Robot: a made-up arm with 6 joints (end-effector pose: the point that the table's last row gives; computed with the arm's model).
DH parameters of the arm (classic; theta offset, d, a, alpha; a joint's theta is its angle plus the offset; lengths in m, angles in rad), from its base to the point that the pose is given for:
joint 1: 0 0.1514 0 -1.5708
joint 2: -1.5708 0 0.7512 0
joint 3: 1.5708 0.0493 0 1.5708
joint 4: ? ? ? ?
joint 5: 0 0 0 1.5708
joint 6: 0 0.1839 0 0
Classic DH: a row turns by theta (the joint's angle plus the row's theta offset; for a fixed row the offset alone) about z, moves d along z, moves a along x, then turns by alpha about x.
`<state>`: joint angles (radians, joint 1 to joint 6).
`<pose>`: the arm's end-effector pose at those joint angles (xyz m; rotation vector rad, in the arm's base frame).
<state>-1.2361 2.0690 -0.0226 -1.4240 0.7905 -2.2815</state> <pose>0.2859 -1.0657 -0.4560 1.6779 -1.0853 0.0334</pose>
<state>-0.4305 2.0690 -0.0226 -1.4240 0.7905 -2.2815</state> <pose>0.9667 -0.5320 -0.4560 2.0110 -0.3480 0.5459</pose>
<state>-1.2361 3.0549 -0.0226 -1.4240 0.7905 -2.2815</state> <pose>-0.0423 -0.1218 -1.1015 2.3802 -0.8921 -0.8288</pose>
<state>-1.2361 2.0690 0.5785 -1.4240 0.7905 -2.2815</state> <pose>0.2144 -0.8601 -0.6616 2.1285 -0.9975 -0.4709</pose>
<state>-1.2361 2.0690 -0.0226 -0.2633 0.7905 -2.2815</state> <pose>0.3598 -0.9881 -0.5512 1.6132 -2.3517 0.3712</pose>
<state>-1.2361 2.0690 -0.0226 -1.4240 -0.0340 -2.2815</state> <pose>0.4328 -1.0756 -0.4631 2.0424 -0.6901 0.8502</pose>
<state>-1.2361 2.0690 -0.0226 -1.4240 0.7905 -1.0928</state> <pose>0.2859 -1.0657 -0.4560 0.8178 -1.9218 0.7811</pose>
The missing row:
joint 4: 0 0.3761 0 -1.5708
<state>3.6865 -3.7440 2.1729 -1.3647 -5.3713 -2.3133</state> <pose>0.0057 0.1122 -0.4380 -1.2383 0.7425 0.6863</pose>
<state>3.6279 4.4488 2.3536 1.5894 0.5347 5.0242</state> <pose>0.4749 0.0893 0.4205 0.5537 0.6813 -2.0675</pose>
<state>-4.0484 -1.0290 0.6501 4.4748 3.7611 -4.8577</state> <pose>0.3133 -0.6488 0.7584 -1.0196 -2.1709 0.4368</pose>
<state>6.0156 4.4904 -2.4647 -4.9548 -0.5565 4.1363</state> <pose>-0.2476 0.0212 -0.2269 -0.1966 2.0293 -1.2478</pose>
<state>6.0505 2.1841 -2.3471 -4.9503 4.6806 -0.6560</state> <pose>0.4679 -0.2438 0.0773 1.1947 -1.1540 0.4660</pose>
